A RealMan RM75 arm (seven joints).
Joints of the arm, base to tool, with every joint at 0 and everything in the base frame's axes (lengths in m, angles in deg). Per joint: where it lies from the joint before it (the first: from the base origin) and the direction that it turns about. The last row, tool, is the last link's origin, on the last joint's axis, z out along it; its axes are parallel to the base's.
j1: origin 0 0 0.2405 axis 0 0 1
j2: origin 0 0 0 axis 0 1 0
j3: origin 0 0 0.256 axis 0 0 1
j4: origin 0 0 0 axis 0 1 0
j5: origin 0 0 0.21 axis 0 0 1
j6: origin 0 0 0 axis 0 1 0
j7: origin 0 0 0.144 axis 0 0 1
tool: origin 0 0 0
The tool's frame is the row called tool.
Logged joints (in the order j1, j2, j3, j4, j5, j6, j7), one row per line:
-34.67 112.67 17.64 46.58 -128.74 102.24 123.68
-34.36 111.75 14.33 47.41 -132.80 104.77 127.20
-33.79 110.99 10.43 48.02 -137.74 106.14 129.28
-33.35 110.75 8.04 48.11 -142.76 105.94 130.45
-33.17 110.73 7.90 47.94 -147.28 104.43 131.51
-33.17 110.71 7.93 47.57 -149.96 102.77 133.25
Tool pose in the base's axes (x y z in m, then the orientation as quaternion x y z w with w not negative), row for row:
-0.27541 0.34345 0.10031 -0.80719 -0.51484 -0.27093 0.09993
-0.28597 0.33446 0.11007 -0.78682 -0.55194 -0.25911 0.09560
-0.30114 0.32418 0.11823 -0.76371 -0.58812 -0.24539 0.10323
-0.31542 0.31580 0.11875 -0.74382 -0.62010 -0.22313 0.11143
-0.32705 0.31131 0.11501 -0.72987 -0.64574 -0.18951 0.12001
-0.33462 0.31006 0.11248 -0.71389 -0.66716 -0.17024 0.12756
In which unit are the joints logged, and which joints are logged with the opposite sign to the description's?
The joints are logged in degrees. Opposite sign: j2, j5, j7.
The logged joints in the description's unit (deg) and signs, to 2 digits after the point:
-34.67 -112.67 17.64 46.58 128.74 102.24 -123.68
-34.36 -111.75 14.33 47.41 132.80 104.77 -127.20
-33.79 -110.99 10.43 48.02 137.74 106.14 -129.28
-33.35 -110.75 8.04 48.11 142.76 105.94 -130.45
-33.17 -110.73 7.90 47.94 147.28 104.43 -131.51
-33.17 -110.71 7.93 47.57 149.96 102.77 -133.25

